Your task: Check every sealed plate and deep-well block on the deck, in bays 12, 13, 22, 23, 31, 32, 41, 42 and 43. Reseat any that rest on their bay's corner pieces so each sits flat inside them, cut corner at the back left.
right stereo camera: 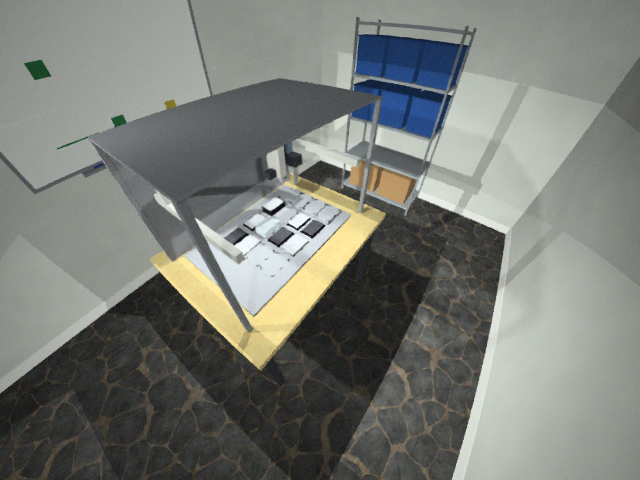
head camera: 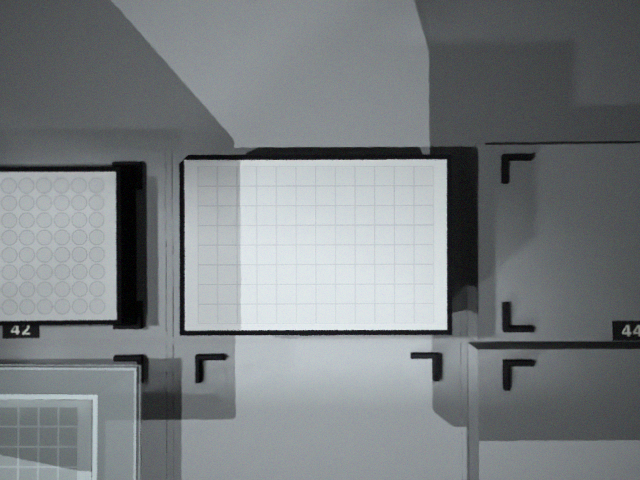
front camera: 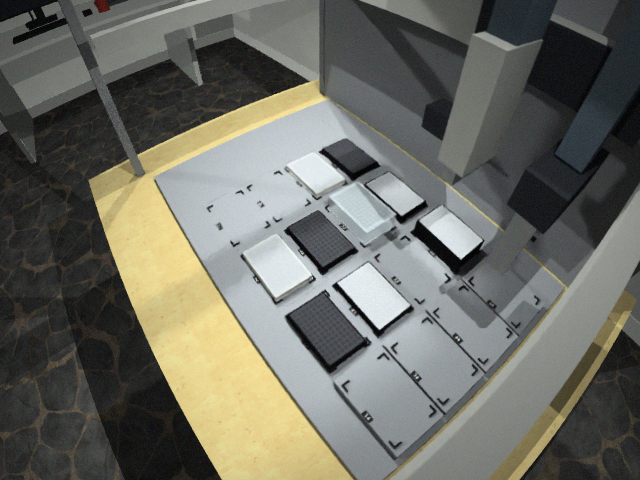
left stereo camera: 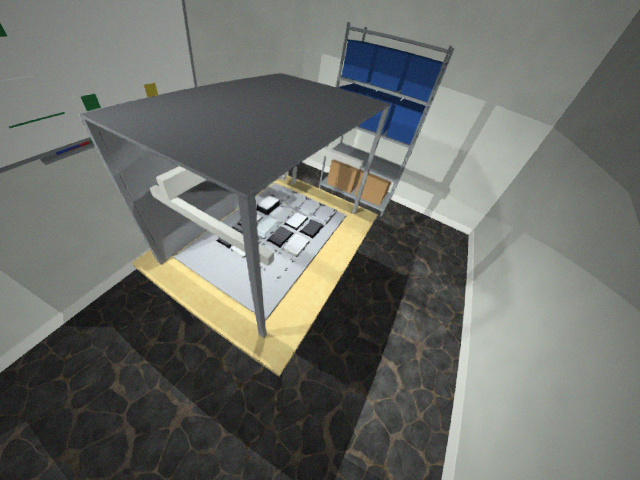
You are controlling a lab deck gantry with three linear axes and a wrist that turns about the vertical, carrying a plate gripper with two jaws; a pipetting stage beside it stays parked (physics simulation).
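Where they show: gripper, fingertip midpoint: (right stereo camera: pixel 290 181) (front camera: pixel 512 249) (left stereo camera: pixel 286 179); robot's base at its link origin: (right stereo camera: pixel 272 276) (front camera: pixel 208 208) (left stereo camera: pixel 278 277).
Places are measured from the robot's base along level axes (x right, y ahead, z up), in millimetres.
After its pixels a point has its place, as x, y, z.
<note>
My gripper (front camera: pixel 516 254) {-321, 523, 160} is raised with jaws apart and nothing between them; the jaws do not show in the head view. Bay 43's tall black block with a white seal (front camera: pixel 448 235) {-349, 397, 42} (head camera: pixel 315 245) {-364, 392, 42} has its cut corner at the back left. Its corner pieces are hidden, so I cannot tell how it rests. The white-sealed plate in bay 42 (front camera: pixel 395 195) {-357, 235, 14} (head camera: pixel 56 245) {-364, 256, 14} shows corner pieces outside its right end. Bay 41 holds a dark plate (front camera: pixel 349 156) {-359, 70, 14}, 31 a white plate (front camera: pixel 315 174) {-251, 73, 14}, 32 a clear block (front camera: pixel 361 209) {-247, 239, 44}, 22 a dark plate (front camera: pixel 320 240) {-145, 235, 14}, 12 a white one (front camera: pixel 277 267) {-40, 237, 14}, 23 a white-sealed one (front camera: pixel 372 297) {-143, 395, 14}, 13 a dark one (front camera: pixel 326 330) {-37, 396, 16}.
The parked pipetting stage (front camera: pixel 483 103) hangs left of the gripper in the front view. Corner pieces of bay 33 (head camera: pixel 200 367) {-296, 327, 2} lie before the block in bay 43; those of bay 44 (head camera: pixel 505 167) {-403, 490, 17} lie to its right. A pale beam (front camera: pixel 537 356) {-28, 612, 400} crosses the front view's right foreground.
</note>
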